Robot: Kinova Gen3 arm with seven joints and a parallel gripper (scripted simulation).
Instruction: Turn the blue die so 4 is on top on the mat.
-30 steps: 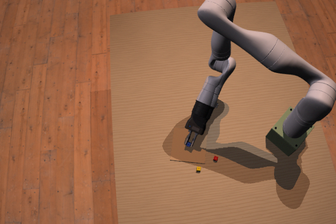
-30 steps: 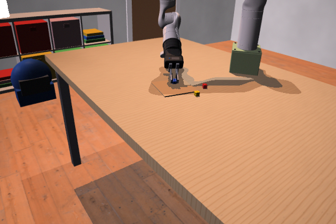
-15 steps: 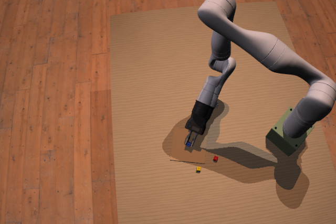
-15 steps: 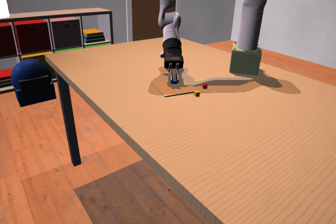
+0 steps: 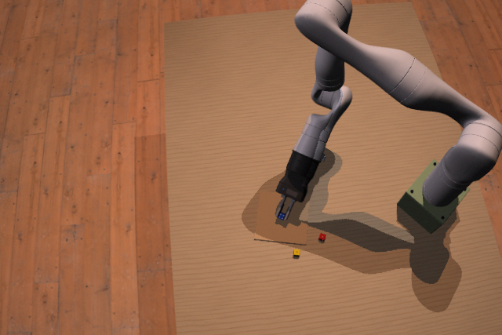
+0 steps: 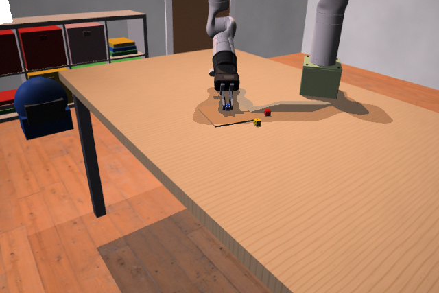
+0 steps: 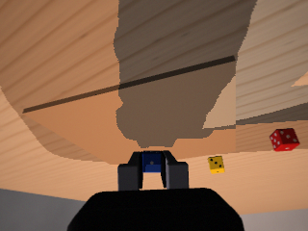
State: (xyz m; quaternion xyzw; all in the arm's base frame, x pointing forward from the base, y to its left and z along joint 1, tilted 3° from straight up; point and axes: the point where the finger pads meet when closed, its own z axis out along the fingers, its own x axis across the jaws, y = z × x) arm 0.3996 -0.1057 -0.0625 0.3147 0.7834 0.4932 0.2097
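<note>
Right now my hand is 3 cm above the tan mat. Round my hand: yellow die: 11 cm to the left, 3 cm below; then blue die: 1 cm to the left, 1 cm below, 1 cm ahead; then red die: 9 cm to the left, 8 cm behind, 3 cm below.
</note>
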